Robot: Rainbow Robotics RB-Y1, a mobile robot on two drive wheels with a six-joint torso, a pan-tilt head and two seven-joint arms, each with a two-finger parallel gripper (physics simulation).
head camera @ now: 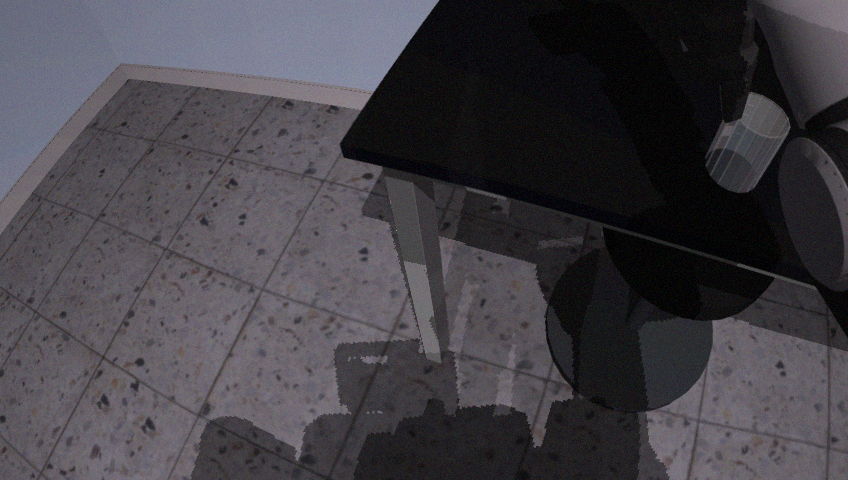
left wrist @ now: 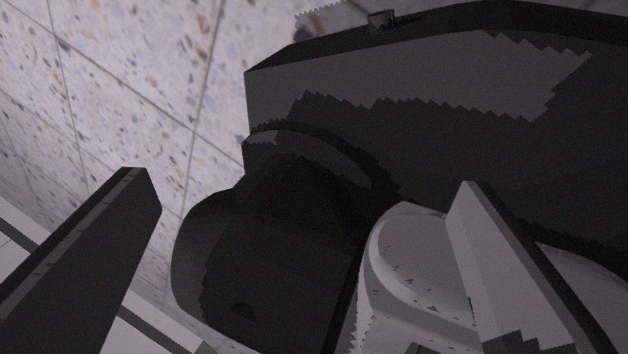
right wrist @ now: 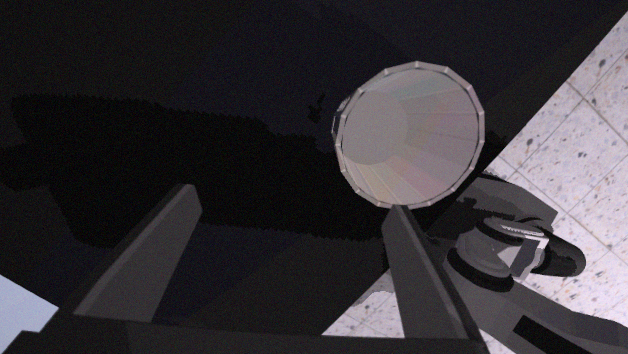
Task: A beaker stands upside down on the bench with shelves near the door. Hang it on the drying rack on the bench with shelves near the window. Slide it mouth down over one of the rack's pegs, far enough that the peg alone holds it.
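Places are measured from the robot's base along level axes (x ahead, y left, z up), in metres.
Pixels of known places: left gripper, fingertip midpoint: (left wrist: 303, 195); right gripper, fingertip midpoint: (head camera: 710, 80) (right wrist: 295, 207).
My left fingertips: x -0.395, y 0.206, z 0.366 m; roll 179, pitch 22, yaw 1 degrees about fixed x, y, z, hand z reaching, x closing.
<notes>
Ahead of a thing's pixels: the offset from my left fingertips to its top centre. "*": to the spot under its first point. Level surfaces: height alone.
A clear glass beaker @(dx +0.829, dy -0.552, dz +0.486 m) (head camera: 748, 148) (right wrist: 412, 135) stands on the dark bench top @(dz +0.396 m) (head camera: 476, 118) (right wrist: 270, 60), near its front edge. Which end is open is hard to tell through the glass. My right gripper (right wrist: 295, 207) is open and empty above the bench. In the right wrist view the beaker lies beyond the tip of its right-hand finger, off to the side of the gap, and its rim overlaps that fingertip in the picture. My left gripper (left wrist: 303, 195) is open and empty, away from the beaker. The drying rack does not show in these views.
A bench leg @(* dx +0.912, dy -0.164, dz +0.152 m) (head camera: 416, 249) stands under the near corner. A round dark disc (head camera: 672, 368) shows below the bench edge. My right arm (head camera: 812, 208) is at the right edge. Robot body parts (left wrist: 425, 130) (right wrist: 495, 245) show beyond the left fingers and beside the bench.
</notes>
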